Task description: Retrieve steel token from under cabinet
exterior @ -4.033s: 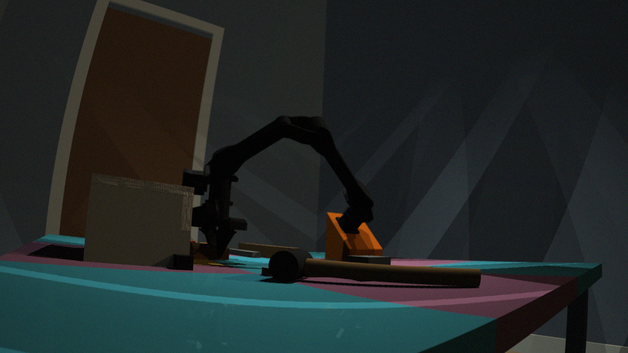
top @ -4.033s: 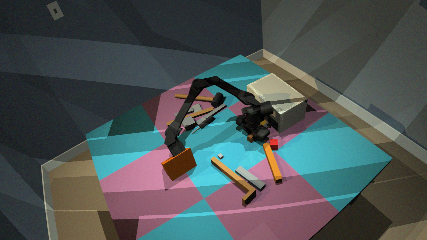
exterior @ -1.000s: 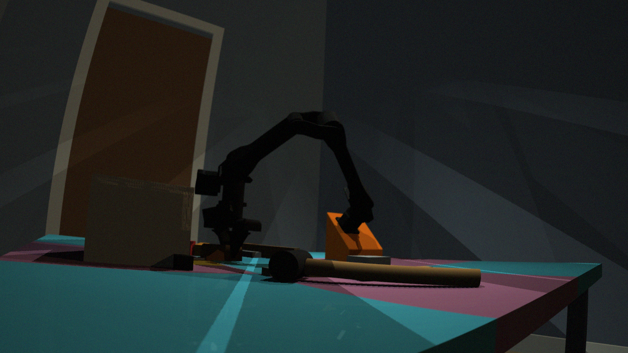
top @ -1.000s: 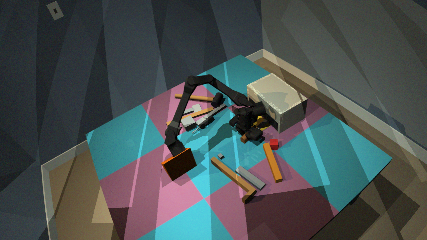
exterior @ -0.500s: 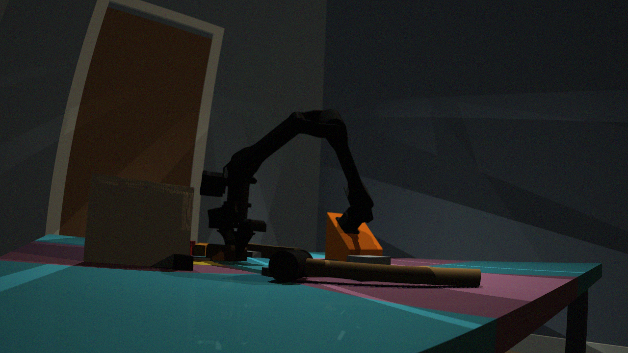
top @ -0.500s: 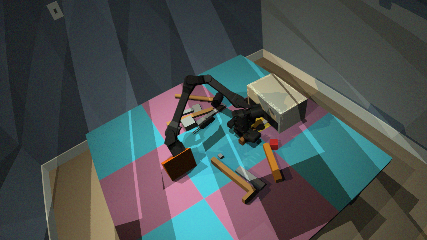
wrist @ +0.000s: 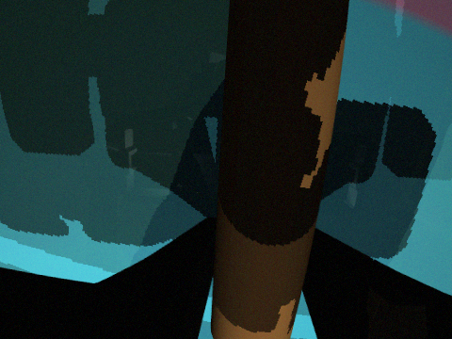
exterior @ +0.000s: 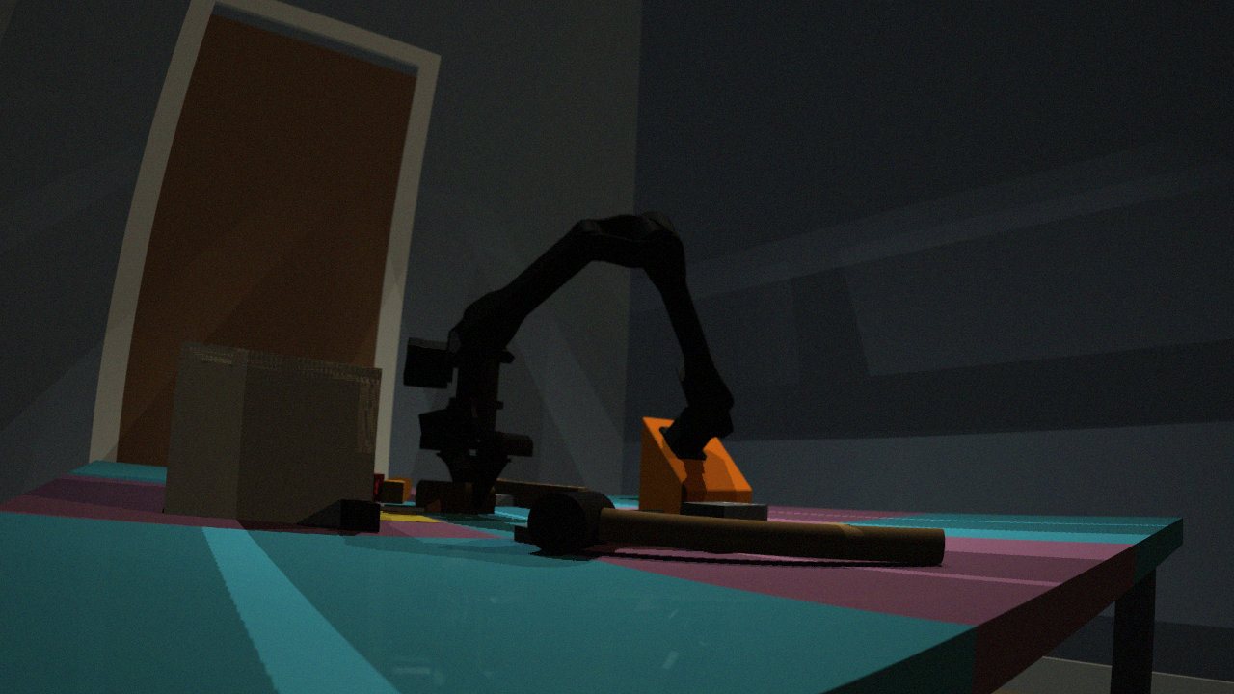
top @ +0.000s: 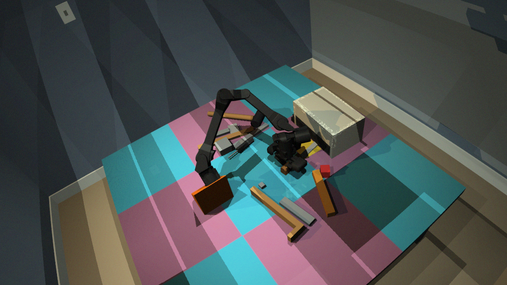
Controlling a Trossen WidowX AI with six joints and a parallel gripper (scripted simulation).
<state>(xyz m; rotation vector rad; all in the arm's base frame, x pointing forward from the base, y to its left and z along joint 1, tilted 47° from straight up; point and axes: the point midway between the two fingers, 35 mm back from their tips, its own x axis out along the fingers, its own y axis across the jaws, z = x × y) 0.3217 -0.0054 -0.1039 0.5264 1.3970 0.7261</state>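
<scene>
The small grey cube is 140 mm behind my gripper tip. From my gripper tip the other things lie so: orange bar 200 mm to the right, 20 mm ahead, 10 mm above; then grey bar 190 mm to the right, 110 mm behind; then red cube 130 mm to the right, 100 mm ahead, 10 mm above.
</scene>
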